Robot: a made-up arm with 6 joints. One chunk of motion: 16 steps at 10 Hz.
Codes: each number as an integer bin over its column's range. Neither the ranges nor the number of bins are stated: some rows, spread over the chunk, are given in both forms.
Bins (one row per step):
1: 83 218 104 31 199 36
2: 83 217 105 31 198 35
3: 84 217 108 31 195 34
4: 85 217 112 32 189 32
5: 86 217 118 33 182 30
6: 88 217 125 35 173 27
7: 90 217 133 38 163 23
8: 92 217 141 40 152 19
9: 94 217 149 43 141 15
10: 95 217 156 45 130 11
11: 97 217 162 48 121 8
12: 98 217 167 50 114 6
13: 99 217 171 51 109 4
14: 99 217 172 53 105 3
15: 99 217 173 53 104 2
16: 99 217 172 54 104 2
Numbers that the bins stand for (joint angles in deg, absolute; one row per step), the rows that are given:
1: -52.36 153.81 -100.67 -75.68 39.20 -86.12
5: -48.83 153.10 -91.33 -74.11 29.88 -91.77
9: -39.41 153.10 -70.67 -66.27 7.40 -105.89
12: -34.71 153.10 -58.67 -60.78 -7.40 -114.36
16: -33.53 153.10 -55.33 -57.64 -12.89 -118.13
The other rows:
2: -52.36 153.10 -100.00 -75.68 38.66 -87.07
3: -51.18 153.10 -98.00 -75.68 37.01 -88.01
4: -50.00 153.10 -95.33 -74.89 33.72 -89.89
6: -46.47 153.10 -86.67 -72.54 24.95 -94.60
7: -44.12 153.10 -81.33 -70.19 19.47 -98.36
8: -41.77 153.10 -76.00 -68.62 13.43 -102.13
10: -38.24 153.10 -66.00 -64.70 1.37 -109.66
11: -35.88 153.10 -62.00 -62.35 -3.56 -112.48
13: -33.53 153.10 -56.00 -59.99 -10.14 -116.24
14: -33.53 153.10 -55.33 -58.43 -12.34 -117.19
15: -33.53 153.10 -54.67 -58.43 -12.89 -118.13

